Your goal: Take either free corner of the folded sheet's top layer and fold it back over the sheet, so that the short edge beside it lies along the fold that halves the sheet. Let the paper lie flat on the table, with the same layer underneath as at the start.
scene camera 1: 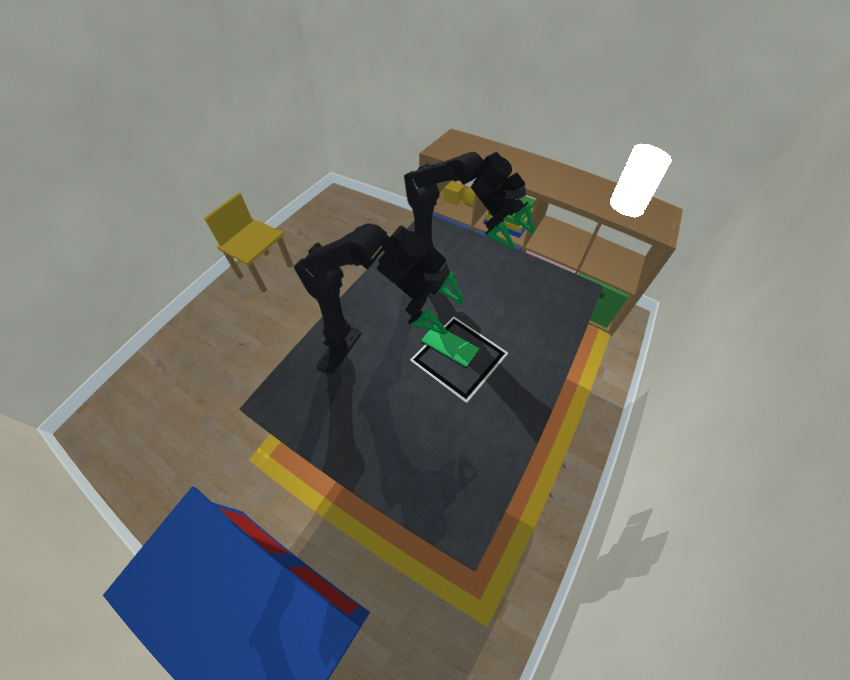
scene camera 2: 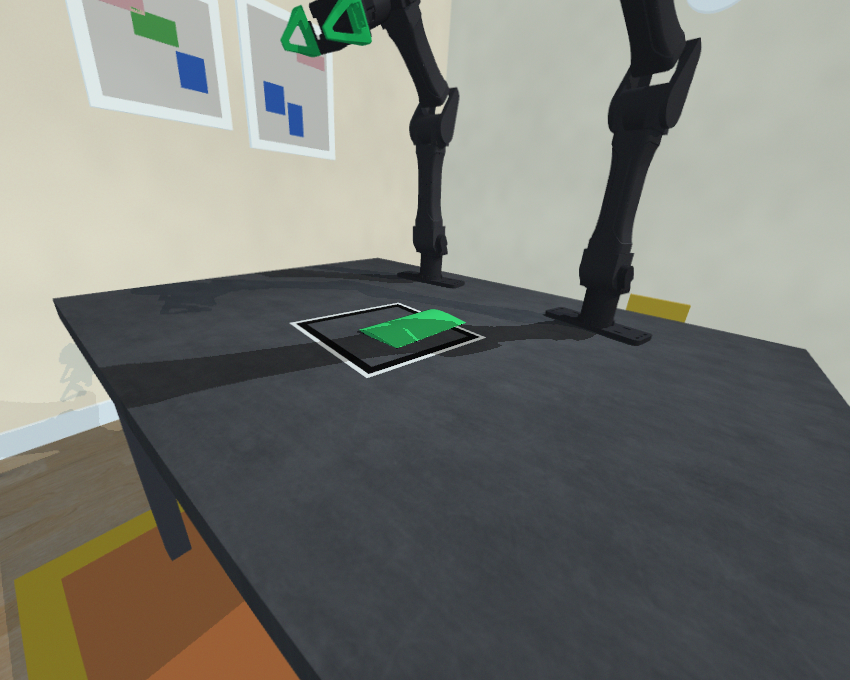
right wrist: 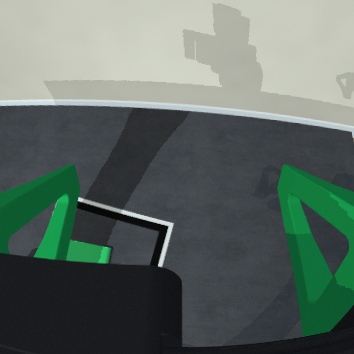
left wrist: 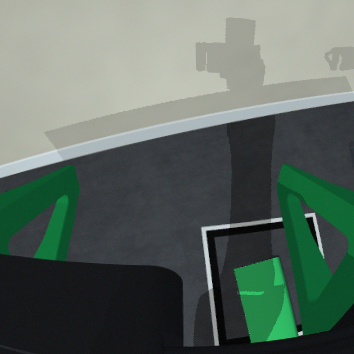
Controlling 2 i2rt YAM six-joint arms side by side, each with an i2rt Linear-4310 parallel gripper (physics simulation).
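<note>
The folded green sheet (scene camera 1: 450,347) (scene camera 2: 414,328) (left wrist: 265,305) (right wrist: 89,251) lies on the table as a narrow rectangle, partly inside a black and white square outline (scene camera 1: 438,380) (scene camera 2: 329,350). Part of it is in shadow. In scene camera 2 its right end looks slightly raised. My right gripper (scene camera 1: 453,316) (scene camera 2: 304,38) (right wrist: 178,175) is open and empty, high above the table. My left gripper (scene camera 1: 522,238) (left wrist: 177,175) is open and empty, also high up, toward the shelf in scene camera 1. In the right wrist view a finger and the gripper body hide part of the sheet.
The dark table (scene camera 1: 552,283) (scene camera 2: 496,460) carries both arm bases. A wooden shelf (scene camera 1: 588,191) stands behind it at the upper right in scene camera 1. A yellow chair (scene camera 1: 251,244), a blue box (scene camera 1: 205,581) and a white lamp (scene camera 1: 641,180) are away from the sheet.
</note>
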